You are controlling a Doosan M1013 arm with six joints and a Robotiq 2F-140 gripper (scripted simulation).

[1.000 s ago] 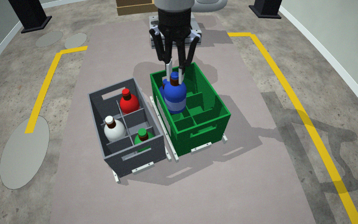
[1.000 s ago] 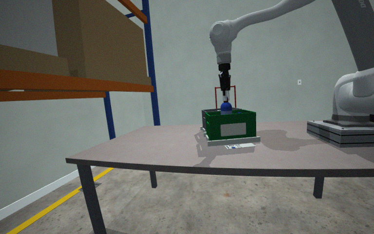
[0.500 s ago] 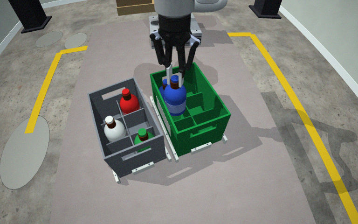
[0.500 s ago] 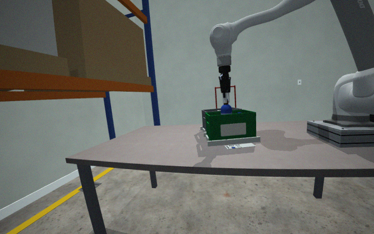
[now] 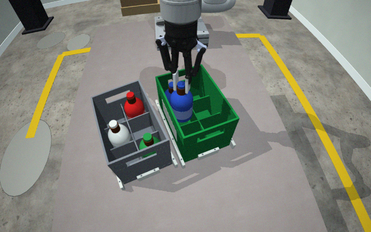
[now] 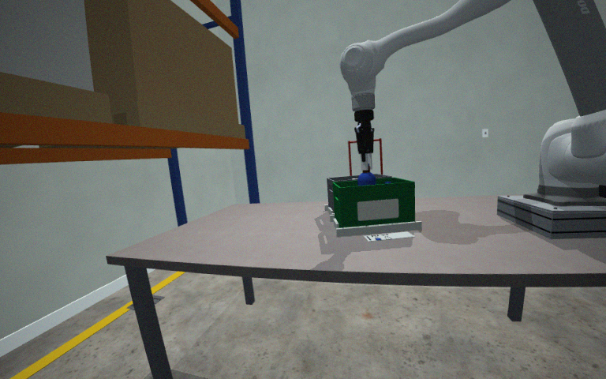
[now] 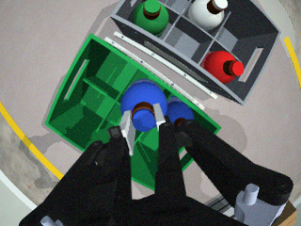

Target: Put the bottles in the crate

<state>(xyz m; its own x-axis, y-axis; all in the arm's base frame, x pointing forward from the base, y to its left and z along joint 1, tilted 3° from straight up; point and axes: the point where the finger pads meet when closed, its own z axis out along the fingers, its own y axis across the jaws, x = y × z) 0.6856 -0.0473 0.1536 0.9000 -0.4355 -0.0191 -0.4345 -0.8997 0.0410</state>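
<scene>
My hand is 1 cm past the green crate, 4 cm to the right of it and 17 cm above it. The rest, counted from my hand: grey crate 5 cm ahead, 18 cm to the right, 17 cm below; green bottle 12 cm ahead, 12 cm to the right, 17 cm below; red-label bottle 5 cm behind, 17 cm to the right, 17 cm below.
</scene>
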